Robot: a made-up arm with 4 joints.
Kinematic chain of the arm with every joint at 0, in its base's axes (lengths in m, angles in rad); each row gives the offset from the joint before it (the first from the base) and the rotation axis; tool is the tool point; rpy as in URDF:
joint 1: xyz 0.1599 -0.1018 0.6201 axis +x
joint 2: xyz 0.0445 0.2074 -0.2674 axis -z
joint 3: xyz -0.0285 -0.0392 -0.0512 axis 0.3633 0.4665 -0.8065
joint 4: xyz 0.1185 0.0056 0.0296 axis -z
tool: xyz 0.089 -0.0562 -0.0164 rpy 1.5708 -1.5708 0
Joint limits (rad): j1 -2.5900..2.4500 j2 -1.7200..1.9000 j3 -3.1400..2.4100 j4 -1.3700..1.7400
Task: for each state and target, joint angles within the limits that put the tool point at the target. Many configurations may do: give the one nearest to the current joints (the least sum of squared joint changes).
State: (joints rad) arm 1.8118 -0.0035 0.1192 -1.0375
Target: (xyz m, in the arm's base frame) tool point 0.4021 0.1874 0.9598
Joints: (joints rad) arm 1.8171 -0.7257 0.5526 -0.9083
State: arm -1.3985 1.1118 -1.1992 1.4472
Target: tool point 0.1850 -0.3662 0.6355
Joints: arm -2.0463 1.3342 -0.8403 1.1528
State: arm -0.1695 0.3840 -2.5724 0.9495
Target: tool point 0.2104 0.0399 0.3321
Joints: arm -0.2424 0.5087 -1.7255 1.7151
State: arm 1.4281 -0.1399 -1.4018 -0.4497
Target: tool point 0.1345 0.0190 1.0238
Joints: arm 1.8827 -0.5962 -1.5608 -0.0476
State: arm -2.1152 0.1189 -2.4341 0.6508
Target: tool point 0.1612 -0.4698 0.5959
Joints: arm -2.3928 -0.0434 -2.1778 1.1021
